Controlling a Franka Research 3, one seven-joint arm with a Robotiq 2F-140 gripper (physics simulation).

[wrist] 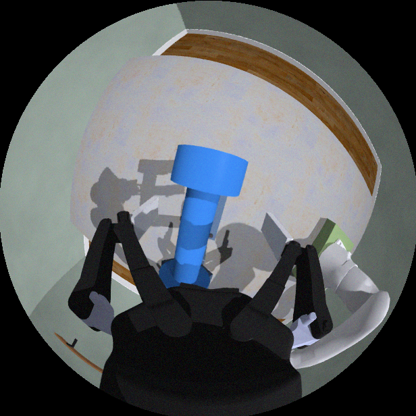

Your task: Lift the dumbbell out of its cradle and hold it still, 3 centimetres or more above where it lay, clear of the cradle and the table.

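The blue dumbbell (pixel 195 227) runs lengthwise through the middle of the wrist view, with a large round head at the far end, a long handle, and a second head at the near end, partly hidden by the gripper body. A narrow strip of the blue-grey cradle (pixel 219 216) shows beside the handle on its right; the rest is hidden under the dumbbell. My gripper (pixel 211 214) is wide open and empty. One finger is left of the handle and the other right of it, both apart from it. How high the fingertips are relative to the handle is hard to tell.
The pale mottled table (pixel 280 130) lies beneath, with shadows of the arm and the cradle on it. A green block (pixel 327 235) stands at the right, beyond the right finger, near the white robot arm (pixel 365 305). Wooden floor (pixel 300 90) shows beyond the table's far edge.
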